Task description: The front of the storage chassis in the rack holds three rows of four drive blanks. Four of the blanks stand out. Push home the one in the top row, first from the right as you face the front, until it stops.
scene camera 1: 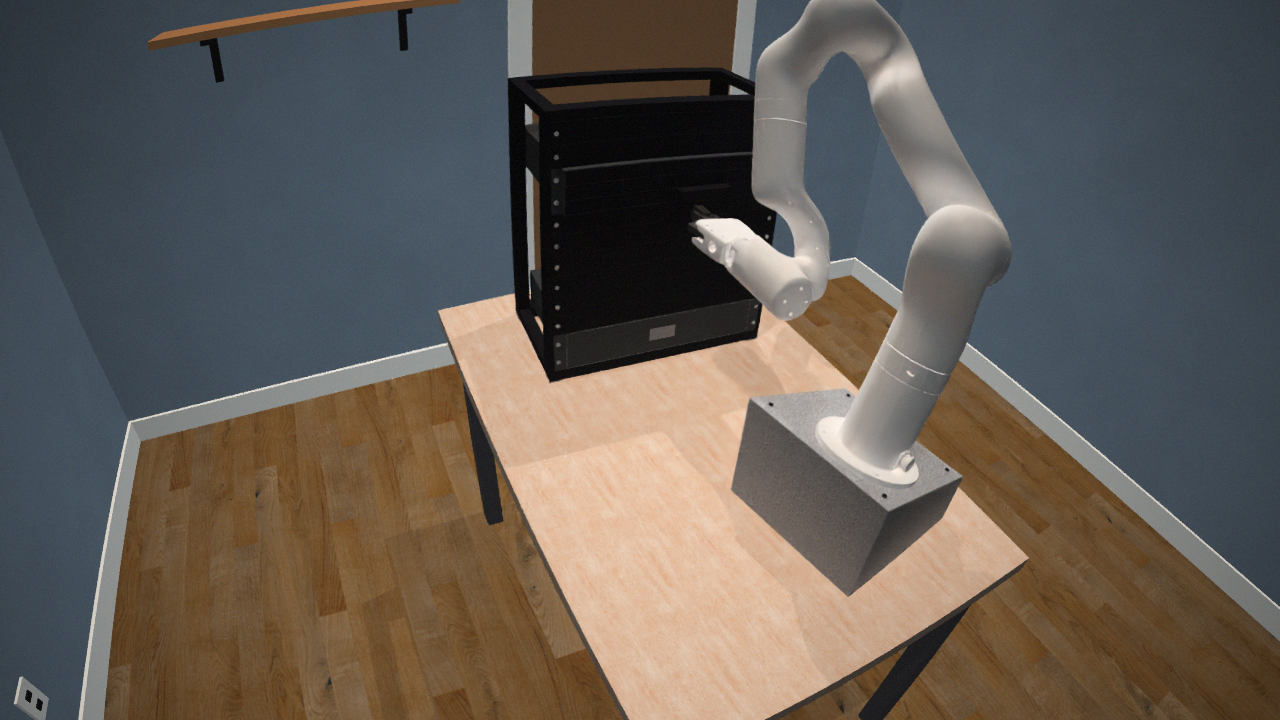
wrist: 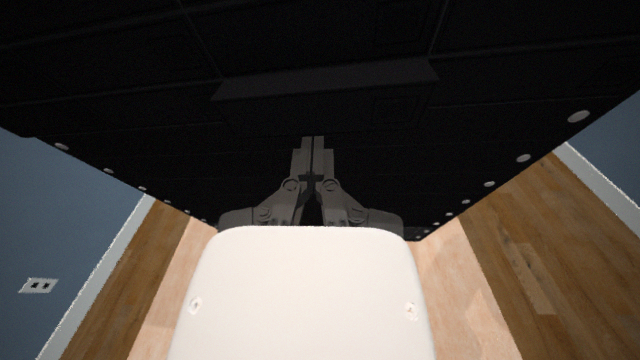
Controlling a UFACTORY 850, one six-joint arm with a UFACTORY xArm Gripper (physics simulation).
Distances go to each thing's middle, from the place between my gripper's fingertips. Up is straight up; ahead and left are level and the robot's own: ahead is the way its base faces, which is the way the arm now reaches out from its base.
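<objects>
You'd find the black rack (scene camera 1: 621, 282) 70 mm below my hand, 150 mm ahead of it and 20 mm to the left of it.
</objects>
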